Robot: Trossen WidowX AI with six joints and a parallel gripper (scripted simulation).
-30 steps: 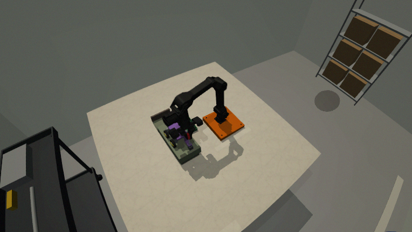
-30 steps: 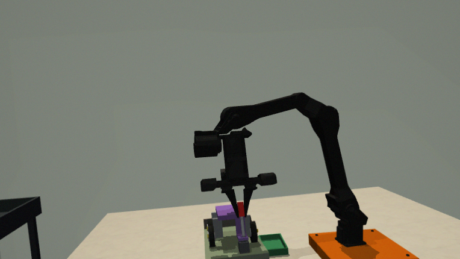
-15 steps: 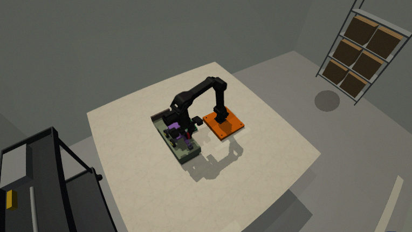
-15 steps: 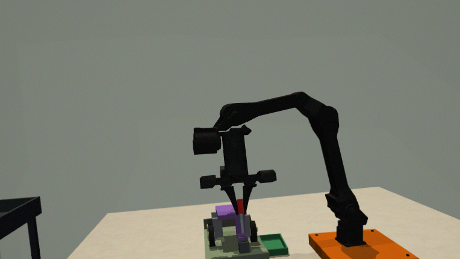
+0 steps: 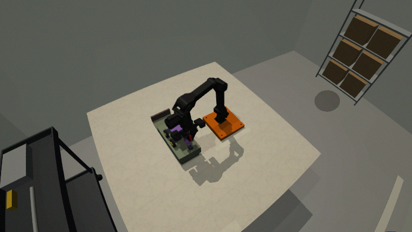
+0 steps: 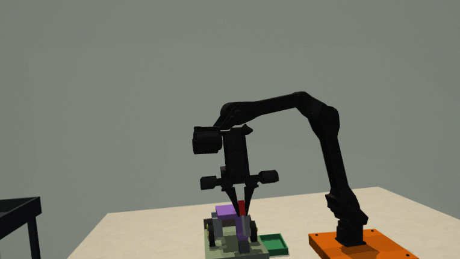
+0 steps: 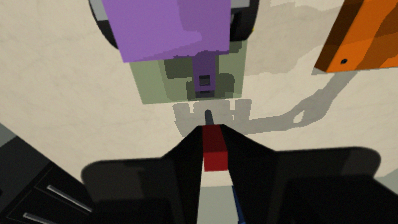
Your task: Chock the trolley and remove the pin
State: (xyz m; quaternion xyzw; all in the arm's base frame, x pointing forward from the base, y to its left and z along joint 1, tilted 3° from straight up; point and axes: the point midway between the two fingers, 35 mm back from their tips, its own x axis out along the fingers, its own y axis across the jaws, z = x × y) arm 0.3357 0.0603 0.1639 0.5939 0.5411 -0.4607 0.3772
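Right now my gripper tip is 190 mm to the left of the green tray, 180 mm above it and 130 mm past it. Also, from my gripper tip: trolley (130 mm to the right, 60 mm below); red-headed stop pin (right at my gripper tip); grey-green ramp (130 mm to the right, 130 mm below).
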